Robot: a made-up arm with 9 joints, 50 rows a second.
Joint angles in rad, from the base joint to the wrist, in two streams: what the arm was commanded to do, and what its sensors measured. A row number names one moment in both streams.
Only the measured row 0 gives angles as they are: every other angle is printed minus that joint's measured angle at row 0.
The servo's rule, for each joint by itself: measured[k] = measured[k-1] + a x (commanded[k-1-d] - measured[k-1]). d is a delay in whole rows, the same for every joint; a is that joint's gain. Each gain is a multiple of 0.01, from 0.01 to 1. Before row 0 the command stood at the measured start. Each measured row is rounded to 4 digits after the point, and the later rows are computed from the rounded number. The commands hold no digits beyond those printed.
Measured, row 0:
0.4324, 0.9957, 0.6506, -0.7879, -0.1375, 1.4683, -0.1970, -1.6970, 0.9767
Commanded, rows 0 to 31:
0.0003, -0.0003, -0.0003, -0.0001, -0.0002, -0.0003, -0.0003, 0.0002, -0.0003
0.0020, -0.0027, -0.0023, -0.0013, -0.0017, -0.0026, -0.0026, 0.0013, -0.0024
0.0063, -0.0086, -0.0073, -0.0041, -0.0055, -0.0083, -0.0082, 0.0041, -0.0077
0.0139, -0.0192, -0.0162, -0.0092, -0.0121, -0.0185, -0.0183, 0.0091, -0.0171
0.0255, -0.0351, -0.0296, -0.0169, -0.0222, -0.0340, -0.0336, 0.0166, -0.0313
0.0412, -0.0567, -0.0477, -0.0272, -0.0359, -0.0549, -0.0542, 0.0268, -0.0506
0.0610, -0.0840, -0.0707, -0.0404, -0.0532, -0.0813, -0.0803, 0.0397, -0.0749
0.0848, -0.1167, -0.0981, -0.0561, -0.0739, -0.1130, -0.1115, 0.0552, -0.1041
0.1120, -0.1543, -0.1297, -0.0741, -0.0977, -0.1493, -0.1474, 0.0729, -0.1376
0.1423, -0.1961, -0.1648, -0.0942, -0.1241, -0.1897, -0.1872, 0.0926, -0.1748
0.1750, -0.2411, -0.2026, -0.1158, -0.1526, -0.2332, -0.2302, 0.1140, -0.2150
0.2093, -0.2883, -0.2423, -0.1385, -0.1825, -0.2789, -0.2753, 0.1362, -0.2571
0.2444, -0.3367, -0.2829, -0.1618, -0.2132, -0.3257, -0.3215, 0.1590, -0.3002
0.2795, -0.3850, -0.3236, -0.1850, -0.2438, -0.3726, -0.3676, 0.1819, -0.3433
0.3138, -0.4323, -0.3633, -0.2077, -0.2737, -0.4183, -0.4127, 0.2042, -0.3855
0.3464, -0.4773, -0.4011, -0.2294, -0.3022, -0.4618, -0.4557, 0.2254, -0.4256
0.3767, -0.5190, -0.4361, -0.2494, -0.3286, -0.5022, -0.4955, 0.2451, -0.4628
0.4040, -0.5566, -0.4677, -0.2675, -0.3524, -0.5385, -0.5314, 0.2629, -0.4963
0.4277, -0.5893, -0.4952, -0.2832, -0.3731, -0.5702, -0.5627, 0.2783, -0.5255
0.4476, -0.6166, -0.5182, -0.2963, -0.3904, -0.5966, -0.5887, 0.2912, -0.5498
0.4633, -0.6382, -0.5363, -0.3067, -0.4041, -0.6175, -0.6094, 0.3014, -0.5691
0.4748, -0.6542, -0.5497, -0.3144, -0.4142, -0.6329, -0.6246, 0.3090, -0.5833
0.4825, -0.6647, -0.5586, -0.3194, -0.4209, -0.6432, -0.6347, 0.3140, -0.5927
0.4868, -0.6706, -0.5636, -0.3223, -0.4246, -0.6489, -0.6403, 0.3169, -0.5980
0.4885, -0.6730, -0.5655, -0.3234, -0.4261, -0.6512, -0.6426, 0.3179, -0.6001
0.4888, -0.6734, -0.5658, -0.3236, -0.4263, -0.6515, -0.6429, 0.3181, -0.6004
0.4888, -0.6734, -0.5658, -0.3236, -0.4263, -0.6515, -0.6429, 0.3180, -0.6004
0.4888, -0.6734, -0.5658, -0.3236, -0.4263, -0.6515, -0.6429, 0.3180, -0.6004
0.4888, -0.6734, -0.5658, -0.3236, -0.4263, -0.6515, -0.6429, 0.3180, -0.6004
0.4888, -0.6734, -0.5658, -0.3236, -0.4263, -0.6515, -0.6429, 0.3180, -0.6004
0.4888, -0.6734, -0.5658, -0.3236, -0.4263, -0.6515, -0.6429, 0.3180, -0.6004
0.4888, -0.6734, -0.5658, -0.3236, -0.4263, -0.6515, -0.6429, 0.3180, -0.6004
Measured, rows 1 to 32:
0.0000, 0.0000, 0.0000, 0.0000, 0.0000, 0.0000, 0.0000, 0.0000, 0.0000
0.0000, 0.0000, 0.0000, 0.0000, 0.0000, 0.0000, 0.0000, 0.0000, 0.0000
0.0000, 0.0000, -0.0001, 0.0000, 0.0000, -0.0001, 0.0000, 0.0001, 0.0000
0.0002, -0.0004, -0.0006, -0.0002, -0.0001, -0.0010, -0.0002, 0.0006, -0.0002
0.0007, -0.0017, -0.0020, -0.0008, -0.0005, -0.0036, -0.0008, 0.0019, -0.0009
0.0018, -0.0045, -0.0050, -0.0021, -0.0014, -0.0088, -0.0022, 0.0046, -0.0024
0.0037, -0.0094, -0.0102, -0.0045, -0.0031, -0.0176, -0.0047, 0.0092, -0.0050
0.0067, -0.0170, -0.0181, -0.0081, -0.0057, -0.0307, -0.0087, 0.0159, -0.0091
0.0110, -0.0277, -0.0291, -0.0133, -0.0095, -0.0484, -0.0144, 0.0249, -0.0150
0.0169, -0.0419, -0.0436, -0.0201, -0.0147, -0.0710, -0.0222, 0.0364, -0.0230
0.0245, -0.0599, -0.0617, -0.0287, -0.0213, -0.0984, -0.0322, 0.0503, -0.0333
0.0339, -0.0817, -0.0834, -0.0392, -0.0295, -0.1304, -0.0446, 0.0664, -0.0460
0.0452, -0.1072, -0.1084, -0.0515, -0.0393, -0.1664, -0.0594, 0.0845, -0.0612
0.0583, -0.1362, -0.1365, -0.0654, -0.0508, -0.2058, -0.0767, 0.1041, -0.0788
0.0732, -0.1683, -0.1672, -0.0808, -0.0638, -0.2478, -0.0963, 0.1250, -0.0987
0.0897, -0.2030, -0.2000, -0.0975, -0.0782, -0.2915, -0.1180, 0.1466, -0.1207
0.1076, -0.2397, -0.2343, -0.1151, -0.0938, -0.3359, -0.1416, 0.1685, -0.1445
0.1267, -0.2777, -0.2693, -0.1334, -0.1105, -0.3800, -0.1667, 0.1901, -0.1698
0.1467, -0.3163, -0.3043, -0.1520, -0.1279, -0.4228, -0.1930, 0.2110, -0.1962
0.1673, -0.3547, -0.3386, -0.1705, -0.1459, -0.4633, -0.2201, 0.2307, -0.2232
0.1881, -0.3922, -0.3715, -0.1885, -0.1641, -0.5007, -0.2475, 0.2488, -0.2504
0.2089, -0.4281, -0.4023, -0.2057, -0.1822, -0.5343, -0.2748, 0.2649, -0.2773
0.2293, -0.4617, -0.4304, -0.2219, -0.2000, -0.5634, -0.3016, 0.2788, -0.3036
0.2489, -0.4925, -0.4555, -0.2367, -0.2171, -0.5877, -0.3274, 0.2903, -0.3288
0.2676, -0.5201, -0.4772, -0.2499, -0.2334, -0.6071, -0.3520, 0.2993, -0.3526
0.2851, -0.5442, -0.4953, -0.2615, -0.2487, -0.6217, -0.3751, 0.3060, -0.3747
0.3014, -0.5648, -0.5100, -0.2714, -0.2629, -0.6320, -0.3965, 0.3105, -0.3950
0.3164, -0.5822, -0.5217, -0.2798, -0.2760, -0.6388, -0.4162, 0.3134, -0.4135
0.3302, -0.5968, -0.5310, -0.2868, -0.2880, -0.6432, -0.4343, 0.3151, -0.4303
0.3429, -0.6091, -0.5383, -0.2927, -0.2991, -0.6461, -0.4510, 0.3162, -0.4456
0.3546, -0.6194, -0.5441, -0.2976, -0.3093, -0.6480, -0.4664, 0.3169, -0.4595
0.3653, -0.6280, -0.5487, -0.3018, -0.3187, -0.6492, -0.4805, 0.3173, -0.4722
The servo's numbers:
d 2
a 0.08 0.16 0.21 0.16 0.08 0.35 0.08 0.38 0.09

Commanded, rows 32 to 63:
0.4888, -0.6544, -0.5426, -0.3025, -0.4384, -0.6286, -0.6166, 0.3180, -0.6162
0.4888, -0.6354, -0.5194, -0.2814, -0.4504, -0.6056, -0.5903, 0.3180, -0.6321
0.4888, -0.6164, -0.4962, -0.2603, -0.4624, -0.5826, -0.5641, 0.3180, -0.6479
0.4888, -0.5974, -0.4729, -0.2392, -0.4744, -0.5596, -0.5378, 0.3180, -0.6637
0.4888, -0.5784, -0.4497, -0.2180, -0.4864, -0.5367, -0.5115, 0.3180, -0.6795
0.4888, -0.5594, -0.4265, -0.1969, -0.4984, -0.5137, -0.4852, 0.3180, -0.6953
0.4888, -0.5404, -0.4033, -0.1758, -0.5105, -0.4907, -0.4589, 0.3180, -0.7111
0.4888, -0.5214, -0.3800, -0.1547, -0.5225, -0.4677, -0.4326, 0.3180, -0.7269
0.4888, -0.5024, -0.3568, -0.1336, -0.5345, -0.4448, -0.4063, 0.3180, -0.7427
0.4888, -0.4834, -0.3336, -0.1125, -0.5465, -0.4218, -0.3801, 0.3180, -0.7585
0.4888, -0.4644, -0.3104, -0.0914, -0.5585, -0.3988, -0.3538, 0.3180, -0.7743
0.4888, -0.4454, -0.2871, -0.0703, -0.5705, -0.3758, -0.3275, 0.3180, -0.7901
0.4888, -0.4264, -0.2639, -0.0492, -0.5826, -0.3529, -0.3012, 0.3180, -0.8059
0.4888, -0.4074, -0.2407, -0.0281, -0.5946, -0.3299, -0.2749, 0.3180, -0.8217
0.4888, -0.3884, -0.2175, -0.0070, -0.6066, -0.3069, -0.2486, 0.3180, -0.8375
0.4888, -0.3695, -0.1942, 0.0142, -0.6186, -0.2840, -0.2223, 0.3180, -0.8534
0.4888, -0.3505, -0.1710, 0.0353, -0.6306, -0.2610, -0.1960, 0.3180, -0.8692
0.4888, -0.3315, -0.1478, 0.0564, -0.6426, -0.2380, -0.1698, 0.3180, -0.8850
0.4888, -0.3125, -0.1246, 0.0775, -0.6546, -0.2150, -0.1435, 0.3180, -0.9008
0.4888, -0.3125, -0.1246, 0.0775, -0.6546, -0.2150, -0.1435, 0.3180, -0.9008
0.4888, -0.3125, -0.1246, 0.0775, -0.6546, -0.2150, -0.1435, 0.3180, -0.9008
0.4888, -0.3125, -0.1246, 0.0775, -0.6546, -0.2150, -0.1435, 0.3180, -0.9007
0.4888, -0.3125, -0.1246, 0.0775, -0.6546, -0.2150, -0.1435, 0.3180, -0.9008
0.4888, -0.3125, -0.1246, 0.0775, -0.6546, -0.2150, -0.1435, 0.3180, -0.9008
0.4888, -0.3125, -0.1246, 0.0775, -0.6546, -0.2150, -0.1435, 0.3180, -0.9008
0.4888, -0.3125, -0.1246, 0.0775, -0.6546, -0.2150, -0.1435, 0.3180, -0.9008
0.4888, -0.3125, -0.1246, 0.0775, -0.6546, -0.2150, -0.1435, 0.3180, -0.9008
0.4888, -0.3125, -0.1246, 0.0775, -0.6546, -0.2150, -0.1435, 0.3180, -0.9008
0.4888, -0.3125, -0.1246, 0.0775, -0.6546, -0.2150, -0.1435, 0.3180, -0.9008
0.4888, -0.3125, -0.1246, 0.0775, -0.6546, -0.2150, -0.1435, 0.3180, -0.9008
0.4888, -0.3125, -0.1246, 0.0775, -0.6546, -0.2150, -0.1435, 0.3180, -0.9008
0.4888, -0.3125, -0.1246, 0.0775, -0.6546, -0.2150, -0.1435, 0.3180, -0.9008
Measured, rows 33 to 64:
0.3752, -0.6353, -0.5523, -0.3053, -0.3273, -0.6500, -0.4935, 0.3176, -0.4837
0.3843, -0.6414, -0.5551, -0.3082, -0.3352, -0.6505, -0.5055, 0.3178, -0.4942
0.3927, -0.6435, -0.5525, -0.3073, -0.3435, -0.6428, -0.5144, 0.3179, -0.5052
0.4004, -0.6422, -0.5455, -0.3032, -0.3521, -0.6298, -0.5205, 0.3179, -0.5166
0.4075, -0.6381, -0.5351, -0.2963, -0.3609, -0.6133, -0.5240, 0.3179, -0.5284
0.4140, -0.6316, -0.5220, -0.2872, -0.3700, -0.5945, -0.5251, 0.3179, -0.5406
0.4200, -0.6231, -0.5068, -0.2761, -0.3793, -0.5743, -0.5240, 0.3179, -0.5531
0.4255, -0.6129, -0.4899, -0.2634, -0.3888, -0.5531, -0.5209, 0.3179, -0.5659
0.4306, -0.6013, -0.4717, -0.2494, -0.3985, -0.5313, -0.5159, 0.3179, -0.5790
0.4353, -0.5885, -0.4524, -0.2342, -0.4084, -0.5090, -0.5092, 0.3179, -0.5923
0.4396, -0.5747, -0.4323, -0.2181, -0.4185, -0.4865, -0.5010, 0.3179, -0.6058
0.4435, -0.5601, -0.4116, -0.2012, -0.4287, -0.4639, -0.4913, 0.3179, -0.6195
0.4471, -0.5448, -0.3903, -0.1836, -0.4391, -0.4411, -0.4803, 0.3179, -0.6334
0.4504, -0.5289, -0.3686, -0.1655, -0.4496, -0.4182, -0.4681, 0.3179, -0.6475
0.4535, -0.5125, -0.3466, -0.1469, -0.4602, -0.3953, -0.4547, 0.3179, -0.6618
0.4563, -0.4957, -0.3244, -0.1279, -0.4710, -0.3724, -0.4403, 0.3179, -0.6762
0.4589, -0.4785, -0.3020, -0.1086, -0.4818, -0.3495, -0.4250, 0.3179, -0.6907
0.4613, -0.4611, -0.2794, -0.0890, -0.4927, -0.3266, -0.4088, 0.3179, -0.7053
0.4635, -0.4434, -0.2566, -0.0691, -0.5037, -0.3036, -0.3918, 0.3179, -0.7201
0.4655, -0.4255, -0.2338, -0.0490, -0.5148, -0.2806, -0.3740, 0.3179, -0.7349
0.4674, -0.4074, -0.2109, -0.0288, -0.5260, -0.2576, -0.3556, 0.3179, -0.7498
0.4691, -0.3922, -0.1928, -0.0118, -0.5363, -0.2427, -0.3386, 0.3179, -0.7634
0.4707, -0.3794, -0.1785, 0.0025, -0.5458, -0.2330, -0.3230, 0.3179, -0.7758
0.4721, -0.3687, -0.1672, 0.0145, -0.5545, -0.2267, -0.3086, 0.3179, -0.7870
0.4734, -0.3597, -0.1583, 0.0246, -0.5625, -0.2226, -0.2954, 0.3179, -0.7972
0.4746, -0.3521, -0.1512, 0.0331, -0.5699, -0.2199, -0.2832, 0.3179, -0.8065
0.4757, -0.3458, -0.1456, 0.0402, -0.5767, -0.2182, -0.2720, 0.3179, -0.8150
0.4767, -0.3405, -0.1412, 0.0462, -0.5829, -0.2171, -0.2617, 0.3179, -0.8227
0.4777, -0.3360, -0.1377, 0.0512, -0.5886, -0.2164, -0.2522, 0.3179, -0.8297
0.4786, -0.3322, -0.1349, 0.0554, -0.5939, -0.2159, -0.2435, 0.3179, -0.8361
0.4794, -0.3290, -0.1327, 0.0589, -0.5988, -0.2156, -0.2355, 0.3179, -0.8419
0.4802, -0.3264, -0.1310, 0.0619, -0.6033, -0.2154, -0.2281, 0.3179, -0.8472

